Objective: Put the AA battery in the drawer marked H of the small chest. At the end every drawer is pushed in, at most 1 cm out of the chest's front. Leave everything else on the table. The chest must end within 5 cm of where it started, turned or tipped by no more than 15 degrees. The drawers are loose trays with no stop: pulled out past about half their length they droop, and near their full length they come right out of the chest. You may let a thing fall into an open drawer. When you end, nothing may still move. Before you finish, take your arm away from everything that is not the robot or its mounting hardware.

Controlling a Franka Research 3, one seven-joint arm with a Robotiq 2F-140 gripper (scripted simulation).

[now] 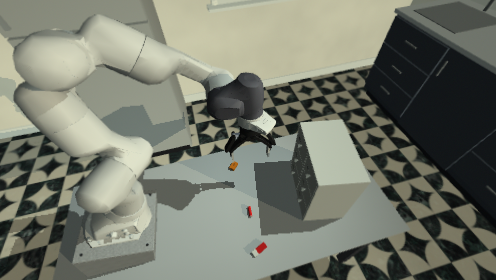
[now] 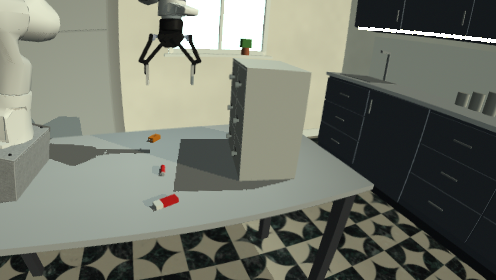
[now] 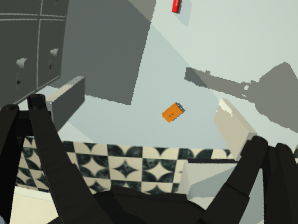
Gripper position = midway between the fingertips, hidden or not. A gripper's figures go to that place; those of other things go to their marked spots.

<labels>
The gripper (image 2: pixel 169 84): 85 cm from the lens. A grey chest (image 2: pixel 275 105) is 69 cm from the lens.
</labels>
